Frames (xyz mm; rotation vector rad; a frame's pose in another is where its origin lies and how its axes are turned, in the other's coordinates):
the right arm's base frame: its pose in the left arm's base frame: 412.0 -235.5 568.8 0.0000 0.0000 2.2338
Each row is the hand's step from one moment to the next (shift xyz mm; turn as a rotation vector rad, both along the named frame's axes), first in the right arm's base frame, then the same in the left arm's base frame.
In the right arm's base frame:
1: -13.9 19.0 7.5 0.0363 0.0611 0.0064
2: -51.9 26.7 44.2 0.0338 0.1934 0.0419
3: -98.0 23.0 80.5 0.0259 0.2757 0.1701
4: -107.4 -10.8 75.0 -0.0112 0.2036 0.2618
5: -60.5 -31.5 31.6 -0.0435 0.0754 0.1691
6: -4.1 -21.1 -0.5 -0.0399 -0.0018 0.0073
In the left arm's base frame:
1: -6.4 -22.6 7.5 -0.0705 -0.0090 0.0064
2: 10.9 -57.3 44.2 -0.1732 -0.0924 0.0419
3: 42.2 -91.4 80.5 -0.2332 -0.1493 0.1701
4: 74.6 -78.0 75.0 -0.1536 -0.1341 0.2618
5: 62.1 -28.3 31.6 -0.0327 -0.0807 0.1691
6: 19.2 9.8 -0.5 0.0260 -0.0303 0.0073

